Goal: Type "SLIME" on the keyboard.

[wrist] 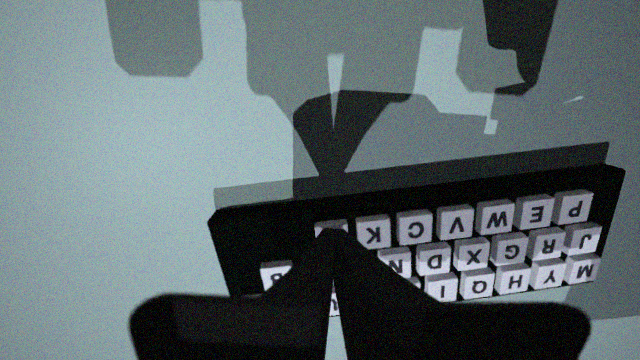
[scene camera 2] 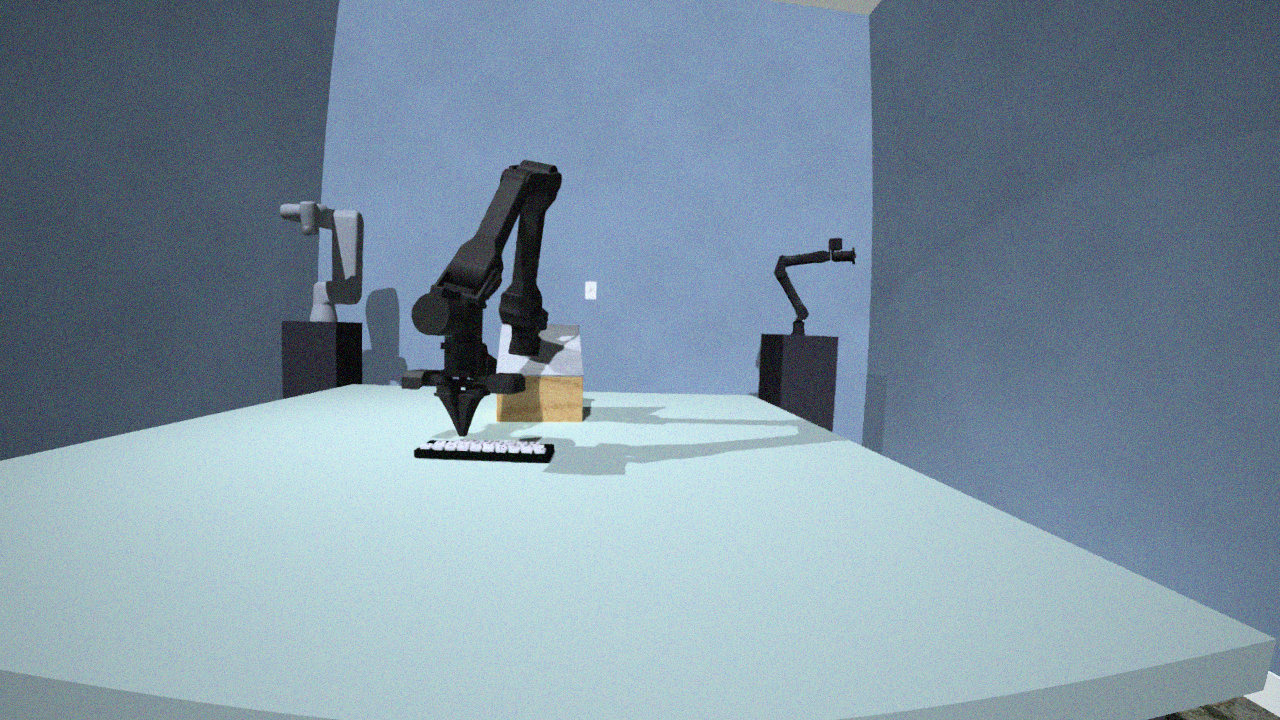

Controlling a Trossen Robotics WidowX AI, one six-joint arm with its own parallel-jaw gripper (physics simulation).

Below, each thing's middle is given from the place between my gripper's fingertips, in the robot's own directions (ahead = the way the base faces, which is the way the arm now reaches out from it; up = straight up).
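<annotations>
Key (wrist: 535,211): 90 mm to the left of my hand, 10 mm ahead of it, 10 mm below it. Black keyboard (wrist: 456,241): my hand is 10 mm above it, 30 mm short of it and 40 mm to the right of it.
</annotations>
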